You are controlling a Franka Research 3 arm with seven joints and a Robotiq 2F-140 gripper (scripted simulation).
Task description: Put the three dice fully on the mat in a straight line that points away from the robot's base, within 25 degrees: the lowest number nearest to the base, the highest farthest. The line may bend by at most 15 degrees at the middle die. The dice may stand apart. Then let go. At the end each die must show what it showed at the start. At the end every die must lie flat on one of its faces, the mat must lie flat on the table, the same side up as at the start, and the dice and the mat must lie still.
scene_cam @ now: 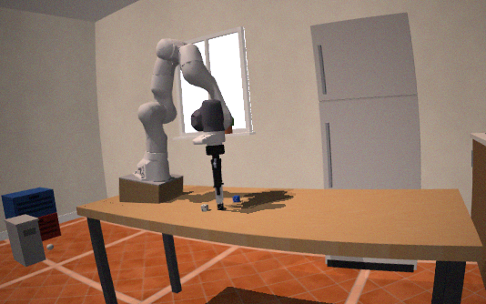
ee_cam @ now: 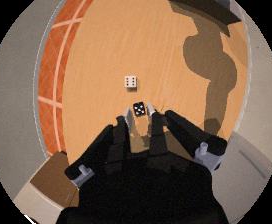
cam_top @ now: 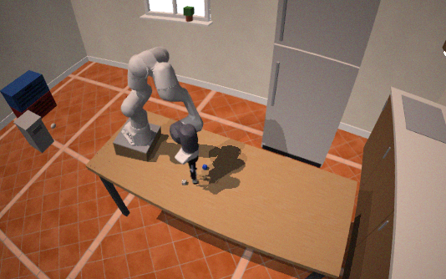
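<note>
Now: the wood-coloured mat 130 mm to the left of my hand, 60 mm below it and 30 mm ahead of it. Round my hand: blue die: 120 mm to the left, 50 mm below, 20 mm behind.
</note>
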